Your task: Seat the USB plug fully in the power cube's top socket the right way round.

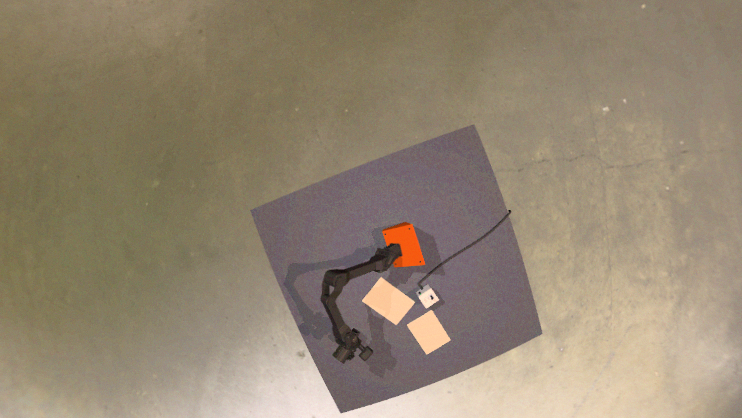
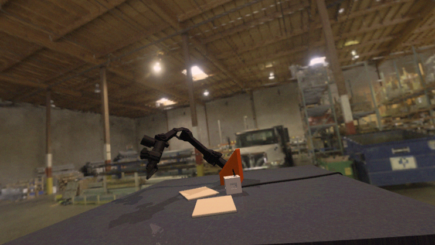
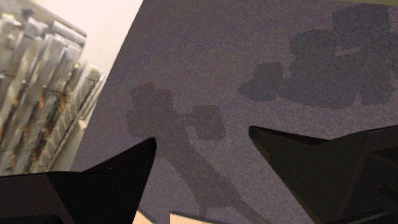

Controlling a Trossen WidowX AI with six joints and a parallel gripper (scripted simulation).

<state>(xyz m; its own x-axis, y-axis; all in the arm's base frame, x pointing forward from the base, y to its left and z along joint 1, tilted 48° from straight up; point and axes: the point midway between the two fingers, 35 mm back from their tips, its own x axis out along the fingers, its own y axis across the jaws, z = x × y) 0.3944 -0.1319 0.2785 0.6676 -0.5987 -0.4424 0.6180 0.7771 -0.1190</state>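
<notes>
My gripper tip is now 42 cm to the right of the black USB plug, 14 cm past it and 4 cm above it.
</notes>
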